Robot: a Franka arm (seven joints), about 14 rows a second.
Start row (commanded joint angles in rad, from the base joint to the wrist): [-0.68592 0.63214 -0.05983 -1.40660 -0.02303 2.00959 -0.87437]
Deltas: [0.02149 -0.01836 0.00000 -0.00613 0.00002 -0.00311 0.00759]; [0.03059 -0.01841 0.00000 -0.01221 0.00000 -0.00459 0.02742]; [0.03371 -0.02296 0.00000 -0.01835 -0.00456 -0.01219 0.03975]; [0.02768 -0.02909 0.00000 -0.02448 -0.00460 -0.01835 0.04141]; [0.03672 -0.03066 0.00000 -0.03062 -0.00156 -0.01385 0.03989]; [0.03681 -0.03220 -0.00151 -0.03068 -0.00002 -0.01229 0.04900]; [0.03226 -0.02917 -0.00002 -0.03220 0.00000 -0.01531 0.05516]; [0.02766 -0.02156 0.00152 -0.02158 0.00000 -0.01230 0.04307]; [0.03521 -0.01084 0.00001 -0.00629 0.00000 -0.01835 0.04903]
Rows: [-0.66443 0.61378 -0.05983 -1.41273 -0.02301 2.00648 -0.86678]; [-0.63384 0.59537 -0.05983 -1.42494 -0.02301 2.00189 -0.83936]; [-0.60013 0.57241 -0.05983 -1.44329 -0.02757 1.98970 -0.79961]; [-0.57245 0.54332 -0.05983 -1.46777 -0.03217 1.97135 -0.75820]; [-0.53573 0.51266 -0.05983 -1.49839 -0.03373 1.95750 -0.71831]; [-0.49892 0.48046 -0.06134 -1.52907 -0.03375 1.94521 -0.66931]; [-0.46666 0.45129 -0.06136 -1.56127 -0.03375 1.92990 -0.61415]; [-0.43900 0.42973 -0.05984 -1.58285 -0.03375 1.91760 -0.57108]; [-0.40379 0.41889 -0.05983 -1.58914 -0.03375 1.89925 -0.52205]
